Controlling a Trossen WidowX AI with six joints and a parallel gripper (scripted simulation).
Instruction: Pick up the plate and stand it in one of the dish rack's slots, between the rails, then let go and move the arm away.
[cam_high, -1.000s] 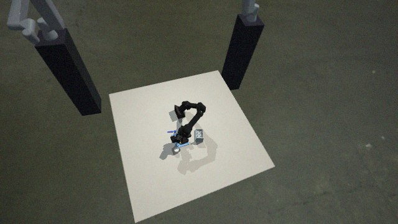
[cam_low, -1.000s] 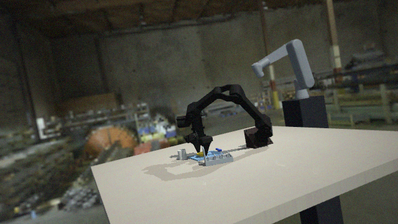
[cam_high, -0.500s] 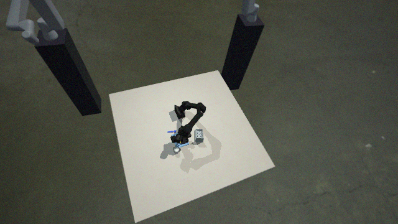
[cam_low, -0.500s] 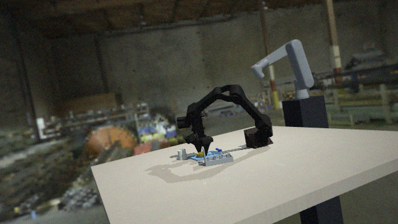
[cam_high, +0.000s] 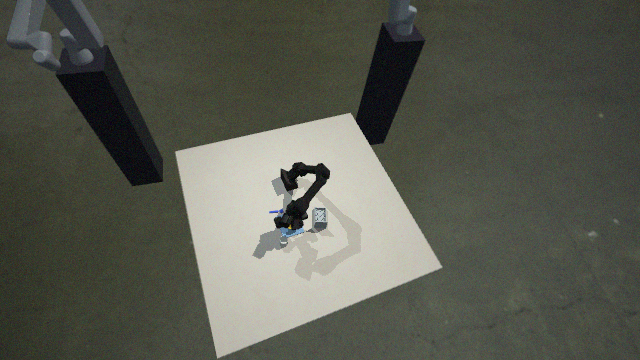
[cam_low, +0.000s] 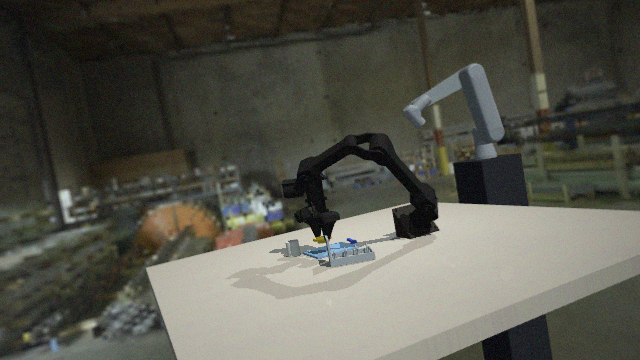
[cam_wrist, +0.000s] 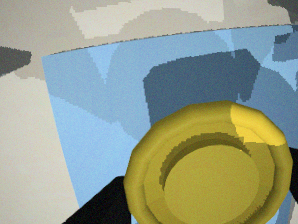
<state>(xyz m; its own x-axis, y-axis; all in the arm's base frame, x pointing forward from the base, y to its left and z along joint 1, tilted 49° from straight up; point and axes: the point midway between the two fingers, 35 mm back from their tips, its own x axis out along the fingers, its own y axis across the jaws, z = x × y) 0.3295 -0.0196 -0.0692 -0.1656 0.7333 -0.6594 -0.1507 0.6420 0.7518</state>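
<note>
Right now the light blue mat is 30 mm below my gripper tip and 20 mm behind it. The rest, counted from my gripper tip: small white cup 90 mm ahead, 60 mm to the right, 10 mm below; small blue utensil 120 mm behind, 50 mm to the right, 30 mm below; yellow plate 10 mm above.
</note>
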